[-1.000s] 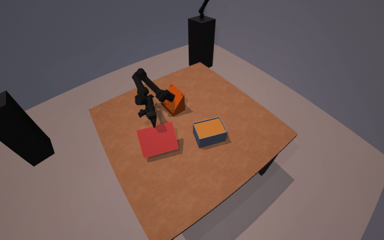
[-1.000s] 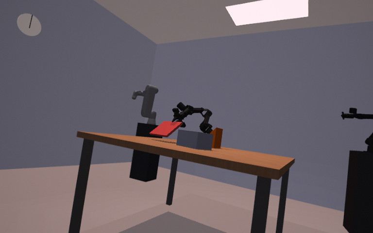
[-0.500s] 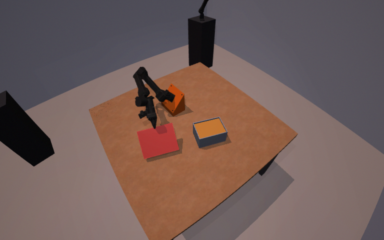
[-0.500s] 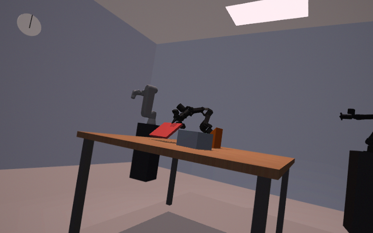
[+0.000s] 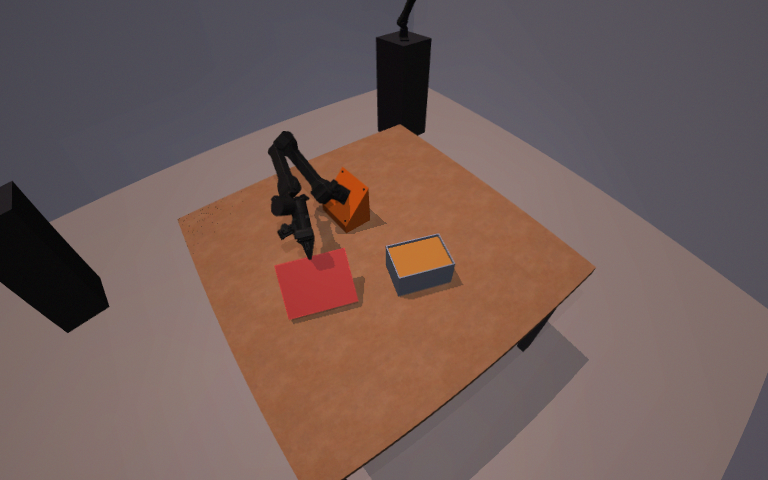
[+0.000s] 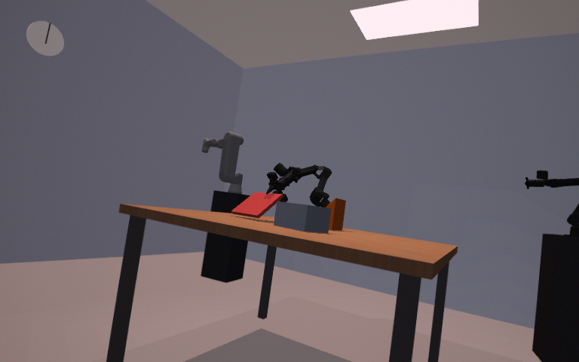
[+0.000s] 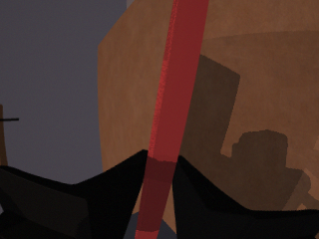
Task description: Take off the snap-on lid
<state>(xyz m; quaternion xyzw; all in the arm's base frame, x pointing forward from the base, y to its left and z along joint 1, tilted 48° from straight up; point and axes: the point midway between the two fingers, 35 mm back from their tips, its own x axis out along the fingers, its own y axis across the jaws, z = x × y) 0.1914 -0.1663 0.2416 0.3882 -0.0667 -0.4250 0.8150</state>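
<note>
Right now my gripper tip is 60 mm short of the red lid, 30 mm to the left of it and 50 mm above it. Round my gripper tip: grey-blue storage box (220 mm ahead, 300 mm to the left, 80 mm below).
</note>
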